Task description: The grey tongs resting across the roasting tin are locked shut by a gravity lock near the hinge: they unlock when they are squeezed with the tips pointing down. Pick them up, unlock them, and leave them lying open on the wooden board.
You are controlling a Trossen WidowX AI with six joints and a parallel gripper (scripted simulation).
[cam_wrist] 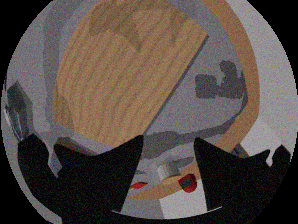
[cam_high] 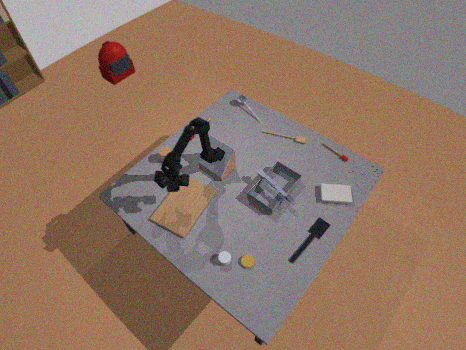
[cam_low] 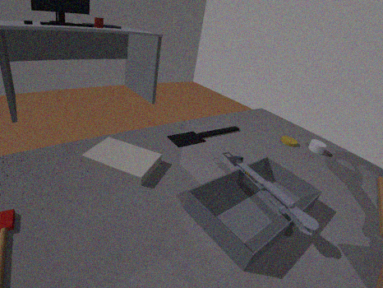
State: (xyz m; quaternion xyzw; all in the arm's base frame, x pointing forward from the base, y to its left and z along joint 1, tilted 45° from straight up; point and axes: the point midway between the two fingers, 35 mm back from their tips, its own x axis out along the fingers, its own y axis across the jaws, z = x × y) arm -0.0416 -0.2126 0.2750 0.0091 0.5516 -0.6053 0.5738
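My gripper tip is now 430 mm to the right of the grey roasting tin, 420 mm short of it and 100 mm above it. Round my gripper tip: wooden board (120 mm below, 90 mm ahead); yellow puck (590 mm ahead, 120 mm below, 20 mm to the right); white puck (500 mm ahead, 110 mm below, 90 mm to the right).
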